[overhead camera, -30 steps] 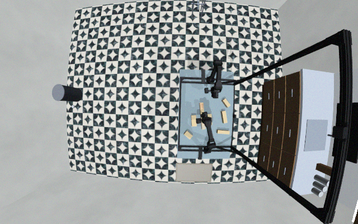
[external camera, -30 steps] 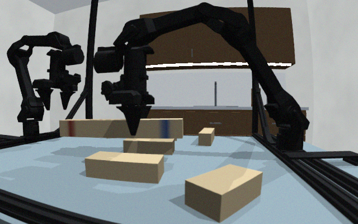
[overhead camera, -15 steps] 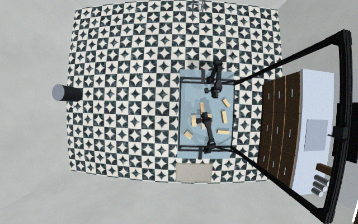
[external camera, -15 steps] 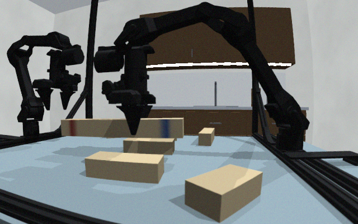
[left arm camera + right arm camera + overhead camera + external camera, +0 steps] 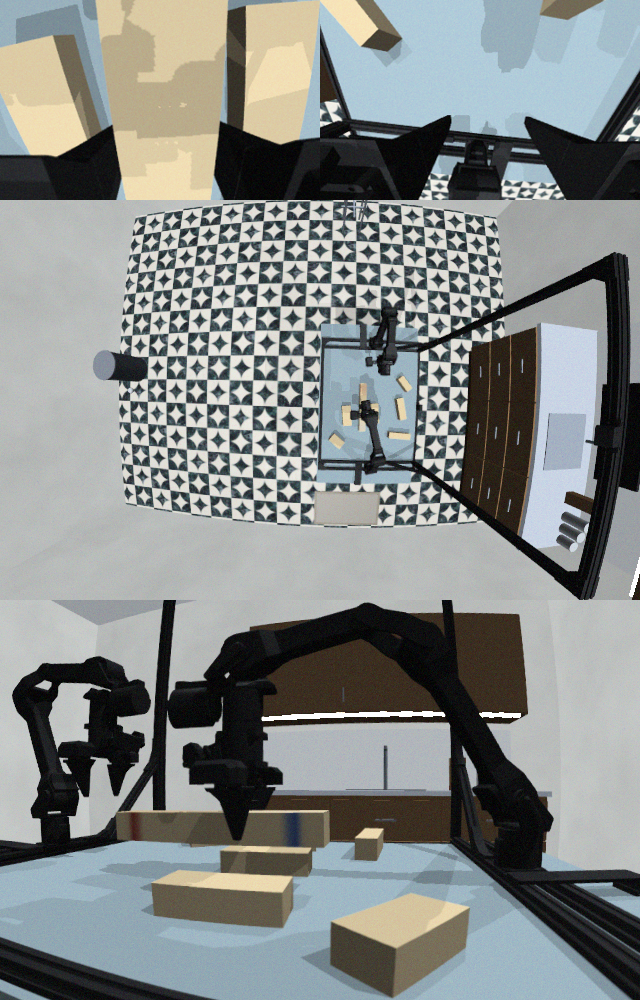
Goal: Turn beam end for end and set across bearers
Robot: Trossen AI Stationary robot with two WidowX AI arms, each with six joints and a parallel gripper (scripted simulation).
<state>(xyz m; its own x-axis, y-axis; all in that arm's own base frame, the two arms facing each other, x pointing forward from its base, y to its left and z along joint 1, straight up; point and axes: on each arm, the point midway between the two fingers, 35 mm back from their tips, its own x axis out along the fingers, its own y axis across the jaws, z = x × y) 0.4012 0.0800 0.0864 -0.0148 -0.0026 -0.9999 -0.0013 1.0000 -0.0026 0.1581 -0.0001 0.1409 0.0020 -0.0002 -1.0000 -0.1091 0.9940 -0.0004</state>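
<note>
Now: the beam 5 cm to the right of my left hand and 2 cm below it.
</note>
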